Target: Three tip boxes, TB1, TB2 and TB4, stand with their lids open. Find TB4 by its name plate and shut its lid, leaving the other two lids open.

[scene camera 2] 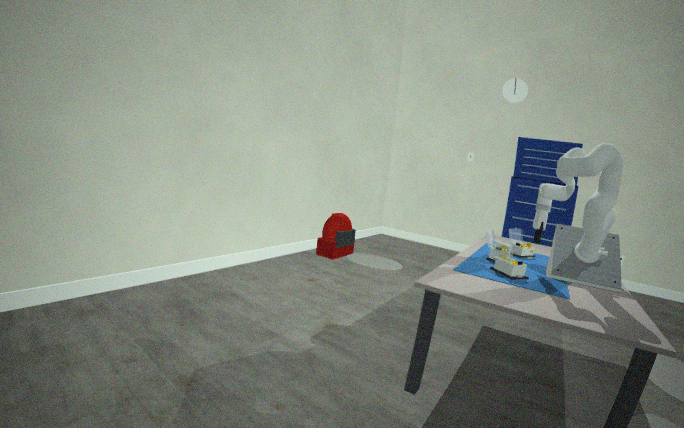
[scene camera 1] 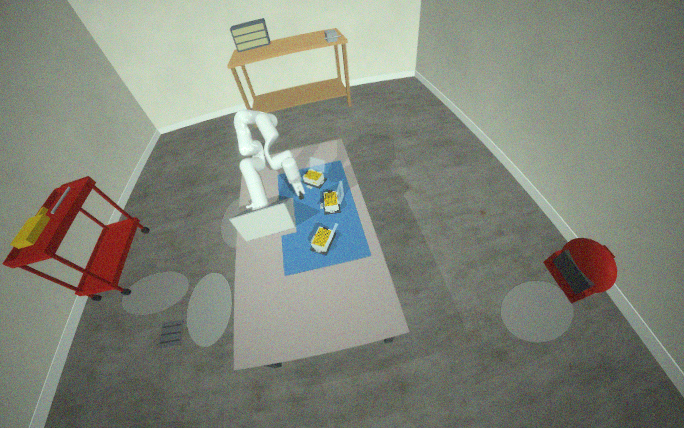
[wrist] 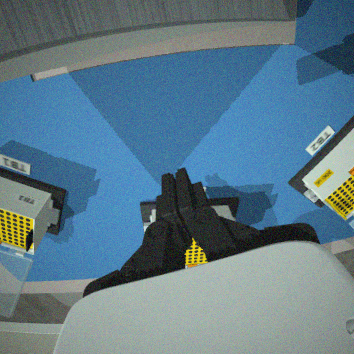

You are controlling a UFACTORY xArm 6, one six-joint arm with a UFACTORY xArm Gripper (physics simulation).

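Seen in the pictures: gripper, fingertip midpoint: [scene camera 2: 536, 242] [scene camera 1: 301, 198] [wrist: 180, 186]; arm's base, origin of the base link: [scene camera 2: 586, 252] [scene camera 1: 261, 207].
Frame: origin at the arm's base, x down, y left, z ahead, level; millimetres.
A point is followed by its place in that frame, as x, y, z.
My gripper [scene camera 1: 301, 195] {5, -35, 254} [scene camera 2: 537, 241] {5, -35, 254} [wrist: 180, 186] {5, -35, 254} is shut and empty, above the mat on the robot's side of the middle box. In the wrist view it covers most of this box and its name plate. The middle box, TB4 [scene camera 1: 330, 201] {75, -72, 420} [scene camera 2: 499, 250] [wrist: 196, 254] {75, -49, 442}, stands between the two others, its clear lid [scene camera 1: 340, 192] {53, -46, 499} raised. TB1 [scene camera 1: 322, 239] [scene camera 2: 510, 267] [wrist: 26, 196], its plate readable in the wrist view, has its lid [scene camera 1: 334, 231] {-9, -355, 364} [wrist: 12, 282] {34, -318, 375} open. TB2 [scene camera 1: 313, 177] [scene camera 2: 523, 249] [wrist: 340, 161] stands at the other end, lid [scene camera 1: 317, 164] [scene camera 2: 515, 234] open.
The boxes stand on a blue mat [scene camera 1: 302, 264] {133, -401, 136} [scene camera 2: 471, 264] {132, 186, 559} [wrist: 135, 95] {132, -65, 209} on a pale table [scene camera 1: 312, 312] {135, -683, 115} [scene camera 2: 428, 280] {135, 567, 690}. The robot's base block [scene camera 1: 262, 222] {0, -120, -12} [scene camera 2: 564, 252] {19, 14, 111} stands beside the mat. A red cart [scene camera 1: 113, 252], a wooden bench [scene camera 1: 292, 44] and a red bin [scene camera 1: 595, 264] [scene camera 2: 336, 229] stand away from the table.
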